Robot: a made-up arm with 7 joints. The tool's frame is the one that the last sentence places.
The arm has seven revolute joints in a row. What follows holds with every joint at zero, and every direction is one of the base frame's. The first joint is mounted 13.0 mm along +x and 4.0 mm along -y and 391.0 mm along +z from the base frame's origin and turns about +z. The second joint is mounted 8.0 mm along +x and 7.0 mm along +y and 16.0 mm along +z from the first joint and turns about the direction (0, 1, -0.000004). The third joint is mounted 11.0 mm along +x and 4.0 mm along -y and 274.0 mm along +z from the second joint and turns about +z. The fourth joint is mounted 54.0 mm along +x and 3.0 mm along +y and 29.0 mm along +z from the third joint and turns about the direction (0, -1, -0.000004). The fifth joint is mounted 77.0 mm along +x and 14.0 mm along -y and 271.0 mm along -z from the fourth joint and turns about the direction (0, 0.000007, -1). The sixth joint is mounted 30.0 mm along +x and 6.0 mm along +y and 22.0 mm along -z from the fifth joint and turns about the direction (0, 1, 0.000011). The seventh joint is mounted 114.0 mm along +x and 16.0 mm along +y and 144.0 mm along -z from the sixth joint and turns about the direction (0, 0.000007, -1). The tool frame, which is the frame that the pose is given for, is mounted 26.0 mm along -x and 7.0 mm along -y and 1.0 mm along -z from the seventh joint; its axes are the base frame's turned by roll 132.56, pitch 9.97 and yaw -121.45 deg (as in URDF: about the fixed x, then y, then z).
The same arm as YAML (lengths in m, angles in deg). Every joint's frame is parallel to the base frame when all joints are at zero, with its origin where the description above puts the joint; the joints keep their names.
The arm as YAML. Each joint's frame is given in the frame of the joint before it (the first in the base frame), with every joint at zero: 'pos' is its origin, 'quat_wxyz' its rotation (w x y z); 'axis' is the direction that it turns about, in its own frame. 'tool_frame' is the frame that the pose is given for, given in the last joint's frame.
length_unit: m
angle_unit: deg
joints:
  - joint: joint 1
    pos: [0.013, -0.004, 0.391]
    quat_wxyz: [1.0, 0.0, 0.0, 0.0]
    axis: "+z"
  - joint: joint 2
    pos: [0.008, 0.007, 0.016]
    quat_wxyz: [1.0, 0.0, 0.0, 0.0]
    axis: "+y"
  - joint: joint 3
    pos: [0.011, -0.004, 0.274]
    quat_wxyz: [1.0, 0.0, 0.0, 0.0]
    axis: "+z"
  - joint: joint 4
    pos: [0.054, 0.003, 0.029]
    quat_wxyz: [1.0, 0.0, 0.0, 0.0]
    axis: "-y"
  - joint: joint 5
    pos: [0.077, -0.014, -0.271]
    quat_wxyz: [1.0, 0.0, 0.0, 0.0]
    axis: "-z"
  - joint: joint 6
    pos: [0.03, 0.006, -0.022]
    quat_wxyz: [1.0, 0.0, 0.0, 0.0]
    axis: "+y"
  - joint: joint 7
    pos: [0.114, 0.016, -0.144]
    quat_wxyz: [1.0, 0.0, 0.0, 0.0]
    axis: "-z"
tool_frame:
  pos: [-0.026, -0.007, -0.001]
  quat_wxyz: [0.126572, 0.476489, -0.77848, -0.388466]

